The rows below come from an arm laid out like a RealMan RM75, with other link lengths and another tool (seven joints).
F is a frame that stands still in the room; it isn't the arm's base.
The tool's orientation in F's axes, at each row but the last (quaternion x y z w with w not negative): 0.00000 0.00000 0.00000 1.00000; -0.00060 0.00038 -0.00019 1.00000; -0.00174 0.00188 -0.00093 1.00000; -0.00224 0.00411 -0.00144 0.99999; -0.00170 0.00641 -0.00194 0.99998; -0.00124 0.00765 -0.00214 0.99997; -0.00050 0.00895 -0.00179 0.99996; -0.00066 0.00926 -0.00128 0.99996
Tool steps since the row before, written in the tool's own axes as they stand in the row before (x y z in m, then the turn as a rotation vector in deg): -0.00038 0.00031 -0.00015 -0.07 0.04 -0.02; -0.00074 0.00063 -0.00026 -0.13 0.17 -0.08; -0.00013 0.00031 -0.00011 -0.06 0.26 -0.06; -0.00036 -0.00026 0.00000 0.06 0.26 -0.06; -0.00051 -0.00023 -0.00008 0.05 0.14 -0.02; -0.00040 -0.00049 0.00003 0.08 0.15 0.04; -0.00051 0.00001 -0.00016 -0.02 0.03 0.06; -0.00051 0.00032 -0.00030 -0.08 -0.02 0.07
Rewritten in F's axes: -0.00038 0.00031 -0.00015 -0.07 0.04 -0.02; -0.00074 0.00063 -0.00026 -0.13 0.17 -0.08; -0.00013 0.00031 -0.00011 -0.06 0.26 -0.06; -0.00036 -0.00026 0.00000 0.06 0.26 -0.06; -0.00051 -0.00023 -0.00007 0.05 0.14 -0.02; -0.00040 -0.00049 0.00004 0.08 0.15 0.04; -0.00051 0.00001 -0.00015 -0.02 0.03 0.06; -0.00051 0.00032 -0.00029 -0.08 -0.02 0.07
